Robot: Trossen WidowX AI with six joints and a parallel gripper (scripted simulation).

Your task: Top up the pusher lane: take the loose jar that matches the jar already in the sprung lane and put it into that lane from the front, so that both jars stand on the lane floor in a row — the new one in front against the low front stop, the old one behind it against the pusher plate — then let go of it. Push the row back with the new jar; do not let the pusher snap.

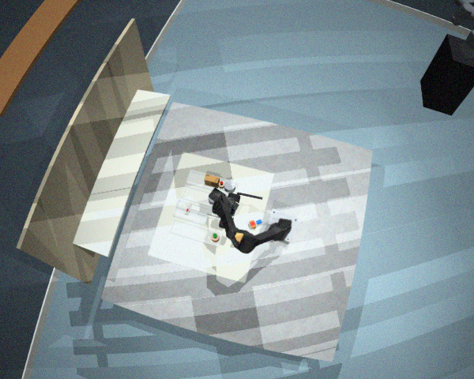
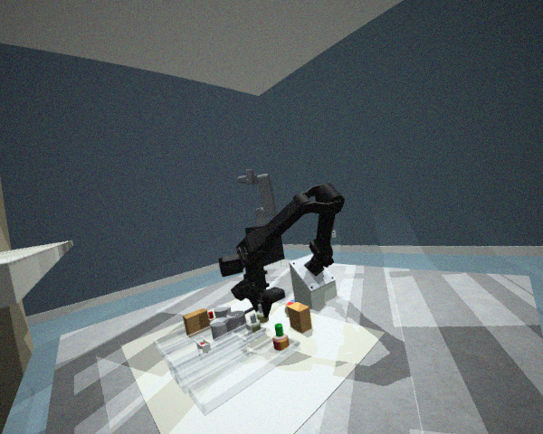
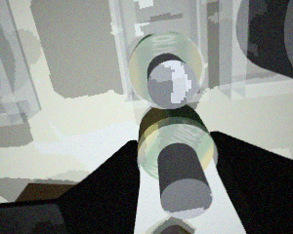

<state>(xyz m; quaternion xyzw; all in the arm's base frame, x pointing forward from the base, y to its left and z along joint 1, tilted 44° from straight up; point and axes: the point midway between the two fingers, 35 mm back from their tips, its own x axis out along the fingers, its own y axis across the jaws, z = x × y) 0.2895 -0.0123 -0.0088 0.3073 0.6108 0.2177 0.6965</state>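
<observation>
Now: the clear lane rack 18 cm ahead of my gripper tip, 1 cm to the left of it and 3 cm below it. Also, from my gripper tip: red mark: 22 cm ahead, 2 cm to the left, 2 cm above; black rod: 8 cm behind, 15 cm to the right, 4 cm below.
</observation>
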